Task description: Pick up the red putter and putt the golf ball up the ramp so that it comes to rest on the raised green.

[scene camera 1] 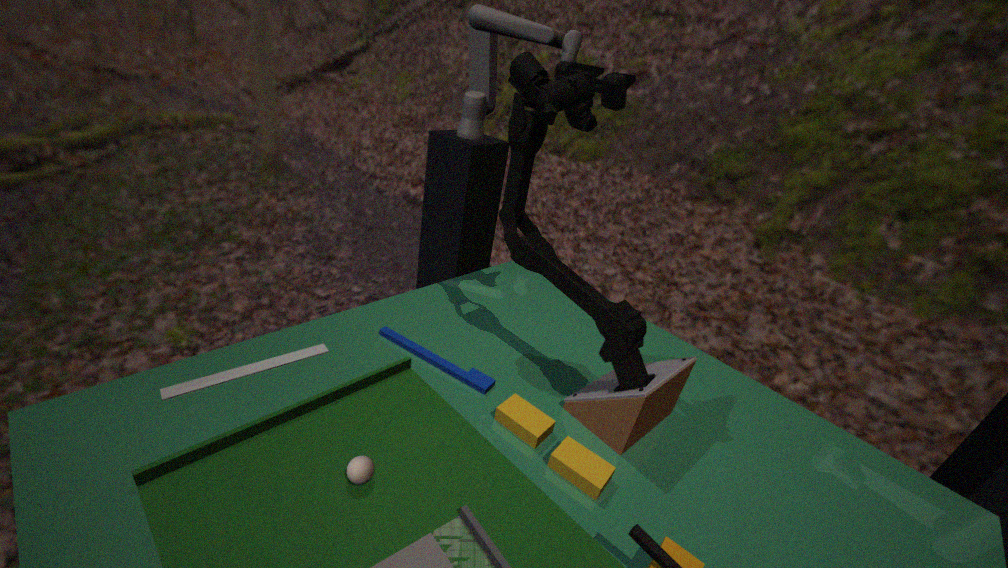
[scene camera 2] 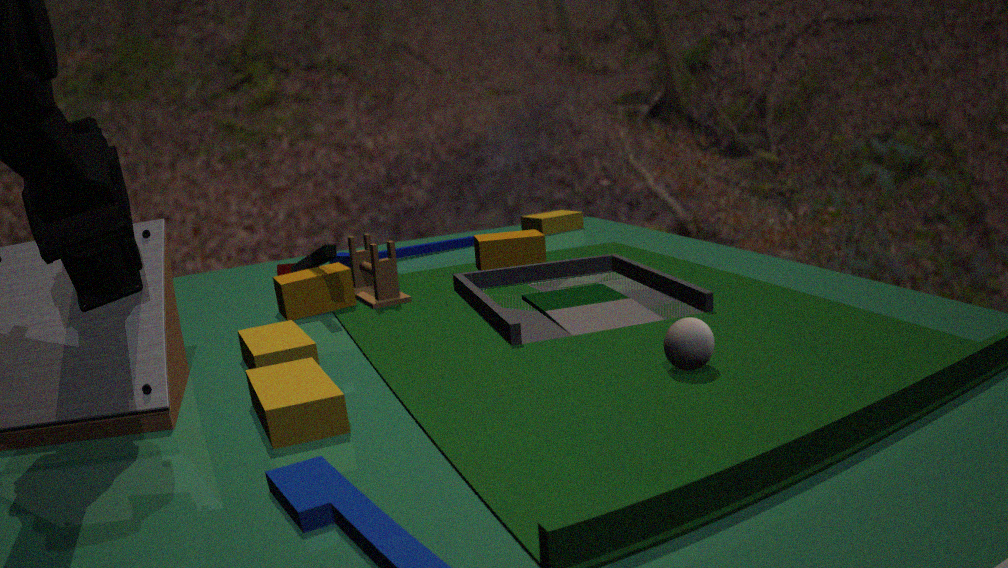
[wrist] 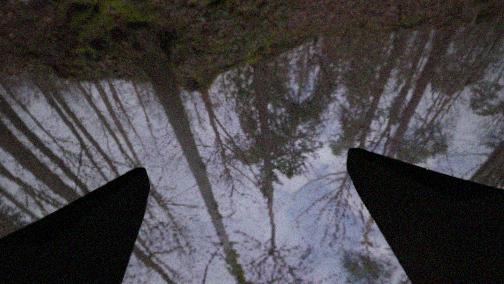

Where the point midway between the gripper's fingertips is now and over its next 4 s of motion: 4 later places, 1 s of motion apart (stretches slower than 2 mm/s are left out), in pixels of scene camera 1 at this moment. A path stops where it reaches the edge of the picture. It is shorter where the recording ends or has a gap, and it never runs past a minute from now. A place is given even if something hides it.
My gripper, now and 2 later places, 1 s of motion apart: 619, 73; 882, 86; 893, 542
